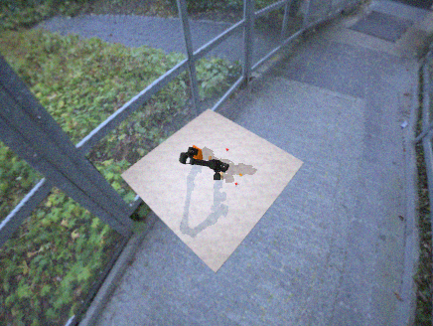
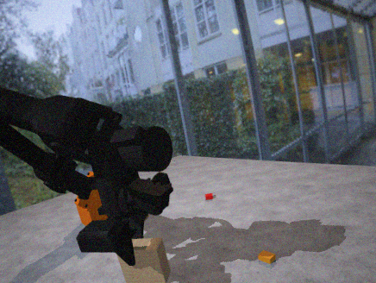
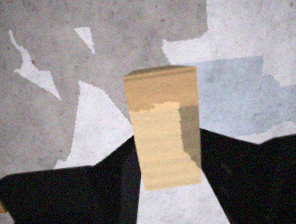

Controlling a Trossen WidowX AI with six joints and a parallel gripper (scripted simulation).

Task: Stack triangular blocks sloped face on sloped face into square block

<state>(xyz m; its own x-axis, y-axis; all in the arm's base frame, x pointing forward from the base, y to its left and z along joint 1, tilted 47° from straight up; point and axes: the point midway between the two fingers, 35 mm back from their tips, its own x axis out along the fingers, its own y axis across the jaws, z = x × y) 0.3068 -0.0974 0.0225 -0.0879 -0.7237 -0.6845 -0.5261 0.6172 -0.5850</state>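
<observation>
The tan triangular block is 10 mm above my gripper tip. The rest, counted from my gripper tip: orange block 170 mm ahead, 140 mm to the left, 40 mm below.
</observation>
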